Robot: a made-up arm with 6 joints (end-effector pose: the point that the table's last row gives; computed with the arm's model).
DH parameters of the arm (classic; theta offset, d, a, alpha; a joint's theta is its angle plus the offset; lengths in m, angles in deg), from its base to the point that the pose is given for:
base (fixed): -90 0 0.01 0
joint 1: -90 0.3 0.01 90
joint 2: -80.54 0 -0.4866 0
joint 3: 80.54 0.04 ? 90
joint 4: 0 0.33 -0.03 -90
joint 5: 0 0.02 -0.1 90
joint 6: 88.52 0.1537 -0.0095 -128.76
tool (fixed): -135.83 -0.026 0 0
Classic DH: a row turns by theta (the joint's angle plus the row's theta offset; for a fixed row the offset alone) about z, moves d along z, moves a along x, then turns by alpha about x.
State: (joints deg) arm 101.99 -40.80 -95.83 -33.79 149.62 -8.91
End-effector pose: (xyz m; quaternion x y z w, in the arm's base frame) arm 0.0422 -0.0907 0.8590 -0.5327 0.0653 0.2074 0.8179
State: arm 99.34 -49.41 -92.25 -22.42 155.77 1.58
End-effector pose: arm 0.0211 -0.1805 0.8186 -0.5108 0.1404 0.1982 0.8247
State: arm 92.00 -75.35 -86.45 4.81 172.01 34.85
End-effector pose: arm -0.0547 -0.4233 0.6662 -0.4302 0.2643 0.1152 0.8554
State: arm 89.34 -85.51 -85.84 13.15 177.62 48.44
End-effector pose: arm -0.0860 -0.4981 0.5837 -0.3831 0.2827 0.0625 0.8772
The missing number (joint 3, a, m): -0.08
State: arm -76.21 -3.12 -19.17 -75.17 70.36 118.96
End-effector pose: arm 0.0163 -0.2531 0.3429 0.2385 -0.1985 0.9401 0.1413
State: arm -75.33 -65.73 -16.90 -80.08 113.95 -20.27
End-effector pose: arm -0.1313 0.0309 0.5753 -0.3754 0.7316 -0.5639 0.0767
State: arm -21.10 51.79 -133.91 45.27 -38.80 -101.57
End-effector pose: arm 0.7383 -0.4217 0.7184 -0.4665 -0.4168 -0.5200 0.5816
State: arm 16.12 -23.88 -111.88 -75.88 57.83 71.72
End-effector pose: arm 0.1891 0.0257 1.1434 0.2363 -0.4223 -0.6390 0.5980
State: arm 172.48 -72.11 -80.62 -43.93 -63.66 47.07
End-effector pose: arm 0.4503 -0.2821 0.9205 -0.8666 -0.2321 -0.3855 0.2157
